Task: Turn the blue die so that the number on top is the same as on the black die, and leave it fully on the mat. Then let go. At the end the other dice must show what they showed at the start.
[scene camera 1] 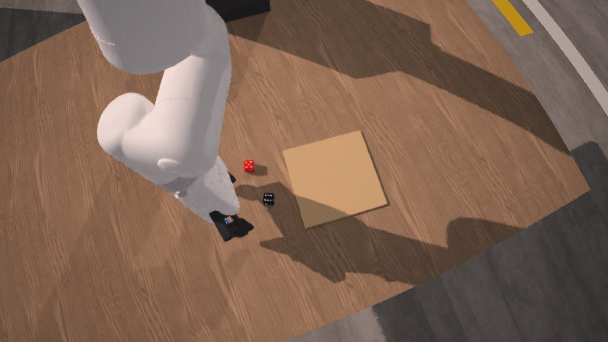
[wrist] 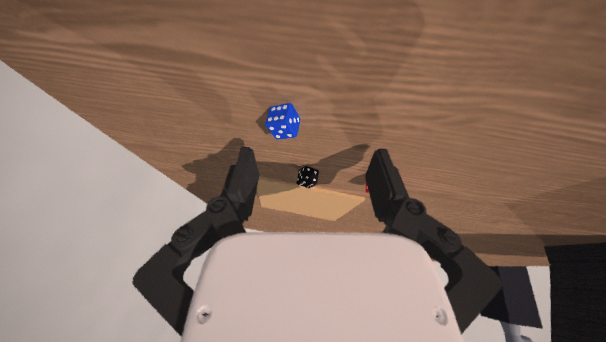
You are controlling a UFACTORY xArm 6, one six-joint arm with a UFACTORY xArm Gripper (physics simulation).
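Places are measured from the arm's base along level axes (x ahead, y left, z up), in centimetres.
Pixels of known places: gripper, fingertip midpoint: point(scene camera 1: 236, 206) point(wrist: 313, 161).
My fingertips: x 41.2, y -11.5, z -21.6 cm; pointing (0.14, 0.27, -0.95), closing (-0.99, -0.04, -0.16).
Observation:
Ahead of a thing's pixels: the offset from my fingertips to its middle. Level surfaces: height alone.
The blue die @[dx +2.3, dy -2.7, dz -1.0 cm] point(scene camera 1: 227, 221) point(wrist: 283, 121) rests on the table, off the mat. The arm mostly hides it in the scene view; in the wrist view its upward face seems to show five, with a six on one side. The black die @[dx +0.2, dy +5.3, dz -1.0 cm] point(scene camera 1: 269, 199) point(wrist: 307, 177) shows six on top, between the gripper and the tan mat @[dx +0.3, dy +16.7, dz -1.7 cm] point(scene camera 1: 340, 170) point(wrist: 311, 204). The red die @[dx -6.4, dy +4.1, dz -1.0 cm] point(scene camera 1: 249, 166) point(wrist: 367, 187) seems to show five on top; a finger mostly hides it in the wrist view. My gripper point(scene camera 1: 242, 203) point(wrist: 313, 161) is wide open and empty, tilted above the table near the blue die.
The wooden table @[dz -1.9 cm] point(scene camera 1: 425, 130) point(wrist: 475, 100) carries the dice and mat. The black and red dice stand close to the gripper's fingers in the scene view. A black block point(scene camera 1: 247, 9) point(wrist: 577, 290) stands by the arm's base. The arm's shadow crosses the mat's lower part.

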